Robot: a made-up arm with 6 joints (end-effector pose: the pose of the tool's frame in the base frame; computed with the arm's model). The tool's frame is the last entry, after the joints.
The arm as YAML. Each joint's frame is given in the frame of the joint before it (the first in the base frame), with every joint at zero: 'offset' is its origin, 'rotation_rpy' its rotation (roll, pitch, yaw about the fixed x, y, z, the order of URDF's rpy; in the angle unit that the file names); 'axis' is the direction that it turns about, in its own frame. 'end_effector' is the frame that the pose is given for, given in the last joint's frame.
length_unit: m
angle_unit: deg
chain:
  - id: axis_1
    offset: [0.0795, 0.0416, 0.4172]
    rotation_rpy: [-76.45, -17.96, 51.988]
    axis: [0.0, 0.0, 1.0]
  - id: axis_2
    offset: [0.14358, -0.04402, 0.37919]
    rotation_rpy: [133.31, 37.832, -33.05]
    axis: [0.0, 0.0, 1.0]
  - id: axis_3
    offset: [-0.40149, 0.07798, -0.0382]
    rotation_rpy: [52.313, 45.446, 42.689]
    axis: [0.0, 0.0, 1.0]
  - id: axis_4
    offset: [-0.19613, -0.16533, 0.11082]
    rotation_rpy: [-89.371, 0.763, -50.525]
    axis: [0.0, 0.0, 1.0]
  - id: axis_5
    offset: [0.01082, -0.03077, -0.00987]
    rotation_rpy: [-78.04, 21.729, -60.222]
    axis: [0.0, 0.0, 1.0]
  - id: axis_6
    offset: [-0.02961, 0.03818, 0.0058]
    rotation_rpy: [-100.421, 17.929, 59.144]
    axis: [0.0, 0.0, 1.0]
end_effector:
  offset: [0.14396, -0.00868, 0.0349]
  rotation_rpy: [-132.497, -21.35, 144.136]
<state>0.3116 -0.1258 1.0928 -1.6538 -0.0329 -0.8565</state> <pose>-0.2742 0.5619 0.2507 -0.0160 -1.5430 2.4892</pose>
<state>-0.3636 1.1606 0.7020 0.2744 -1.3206 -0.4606</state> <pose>0.1554 0.5289 0.5963 2.7778 -0.8057 -1.0331</pose>
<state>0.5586 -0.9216 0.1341 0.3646 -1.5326 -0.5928</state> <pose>-0.5786 0.3503 0.4403 -0.4490 -0.3323 -1.8234</pose>
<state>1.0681 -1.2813 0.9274 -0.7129 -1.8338 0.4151</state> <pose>-0.5004 0.3554 0.6255 0.7476 2.1240 1.0610</pose>
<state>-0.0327 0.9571 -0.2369 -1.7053 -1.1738 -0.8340</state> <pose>0.0482 0.0456 0.1690 -1.0860 0.6481 1.6737</pose>
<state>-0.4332 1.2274 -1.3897 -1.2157 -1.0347 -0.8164</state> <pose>-0.1358 0.0040 0.1655 -0.3623 1.1603 1.4247</pose>
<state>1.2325 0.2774 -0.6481 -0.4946 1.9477 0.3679</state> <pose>-0.5043 0.0656 0.6620 2.5501 0.1726 0.0011</pose>
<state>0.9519 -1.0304 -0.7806 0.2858 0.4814 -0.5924</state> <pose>-0.4267 0.3934 1.0442 2.9326 -0.1176 -0.4767</pose>
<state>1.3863 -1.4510 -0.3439 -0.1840 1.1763 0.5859</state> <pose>-0.1636 0.6605 0.8795 2.0414 -0.4860 -1.7452</pose>
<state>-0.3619 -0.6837 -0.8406 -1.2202 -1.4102 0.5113</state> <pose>-0.6101 -0.0588 0.5706 0.3122 1.9947 1.1701</pose>
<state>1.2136 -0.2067 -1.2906 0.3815 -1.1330 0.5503</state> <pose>-0.2729 0.0794 0.8779 -0.9531 -2.1216 0.4297</pose>
